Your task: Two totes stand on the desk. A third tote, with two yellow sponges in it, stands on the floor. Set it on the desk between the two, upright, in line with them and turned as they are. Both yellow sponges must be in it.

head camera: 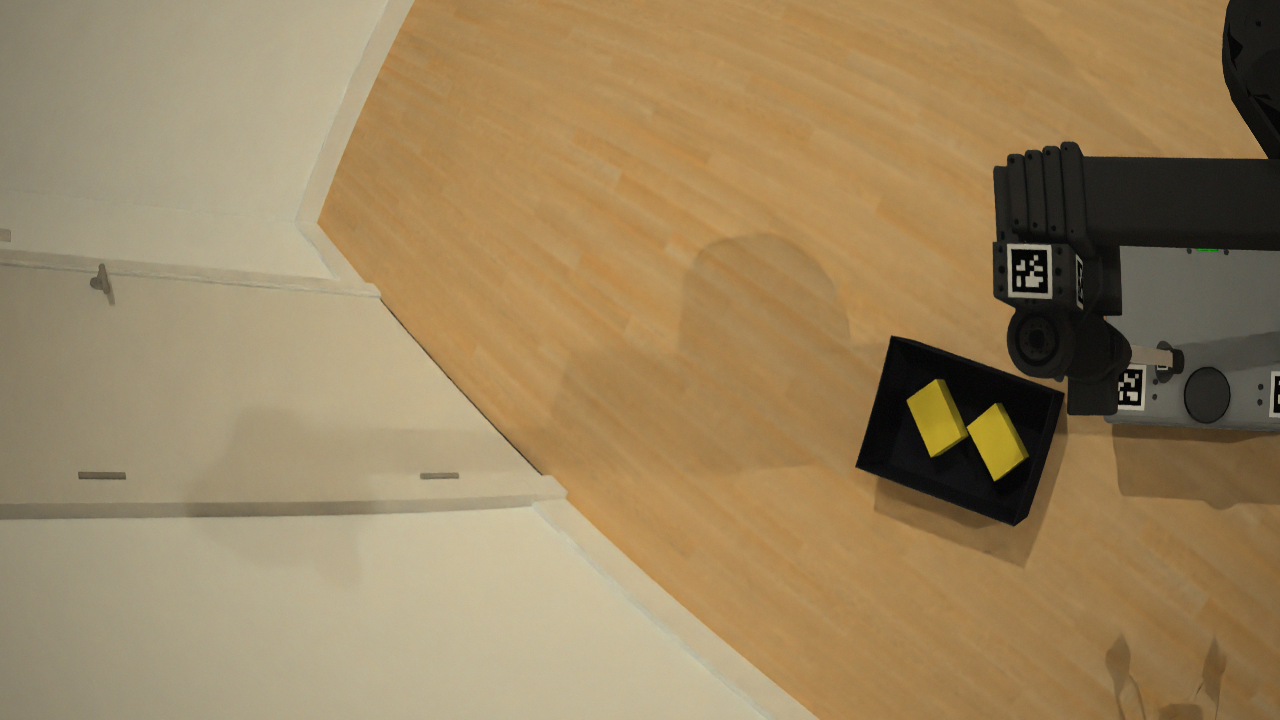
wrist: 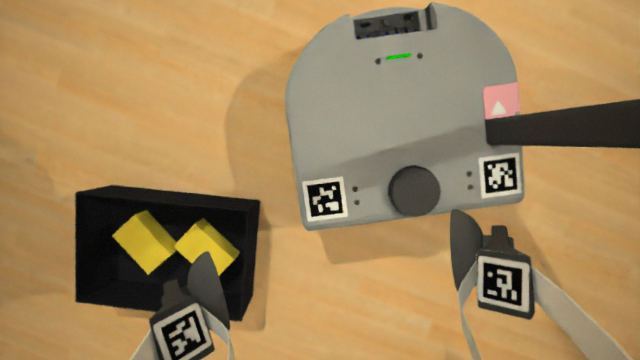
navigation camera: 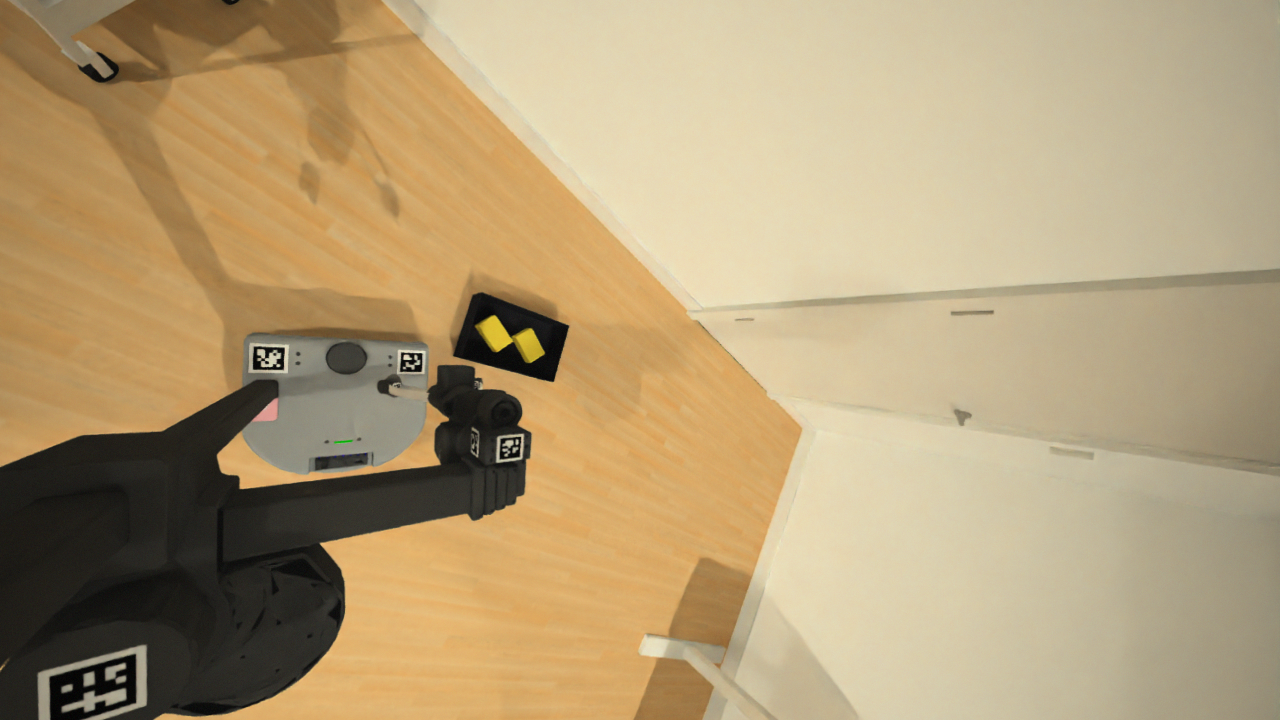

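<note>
A black tote (head camera: 948, 503) (navigation camera: 505, 365) (wrist: 167, 195) stands upright on the floor beside the robot's base. Two yellow sponges lie tilted in it, one sponge (head camera: 936, 418) (navigation camera: 493, 333) (wrist: 143, 242) next to the other sponge (head camera: 997, 441) (navigation camera: 529, 345) (wrist: 200, 245). My gripper (wrist: 334, 258) is open and points down, its fingers spread wide. In the wrist view its left finger overlaps the tote's near side and one sponge, and its right finger is over the floor by the base. The wrist largely hides the gripper in the head and navigation views. The desk's two totes do not show.
The robot's grey base (head camera: 1190, 304) (navigation camera: 358, 411) (wrist: 395, 110) is close beside the tote. White walls and a door (head camera: 223, 385) (navigation camera: 1029, 376) stand beyond the tote. A white leg and foot (navigation camera: 680, 646) stand by the wall; a white wheeled frame (navigation camera: 67, 25) is at upper left.
</note>
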